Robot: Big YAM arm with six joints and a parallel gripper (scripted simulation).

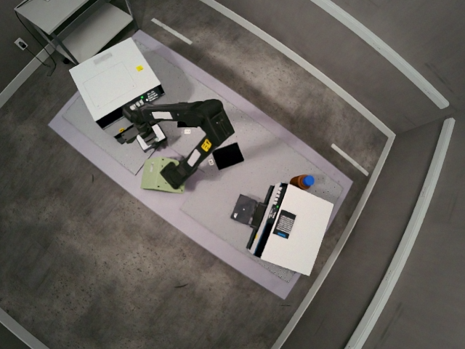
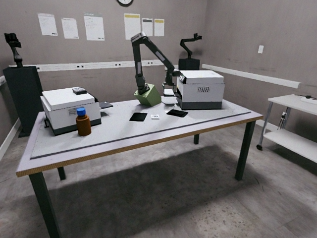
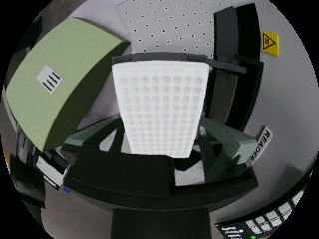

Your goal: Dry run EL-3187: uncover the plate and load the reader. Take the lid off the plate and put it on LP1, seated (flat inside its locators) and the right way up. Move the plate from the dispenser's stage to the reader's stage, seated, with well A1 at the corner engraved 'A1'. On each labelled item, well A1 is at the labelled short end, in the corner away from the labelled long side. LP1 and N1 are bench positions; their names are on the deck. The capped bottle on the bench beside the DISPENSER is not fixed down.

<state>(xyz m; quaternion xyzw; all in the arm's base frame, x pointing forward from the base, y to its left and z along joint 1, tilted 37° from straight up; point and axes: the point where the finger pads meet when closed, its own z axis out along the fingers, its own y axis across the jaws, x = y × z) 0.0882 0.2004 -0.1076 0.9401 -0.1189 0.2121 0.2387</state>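
The white well plate lies right at my hand. Also, from my hand: black pad (38 cm to the right, 20 cm ahead, 13 cm below); white label (17 cm ahead, 13 cm below, 10 cm to the right); brown capped bottle (81 cm to the right, 33 cm ahead, 2 cm below).
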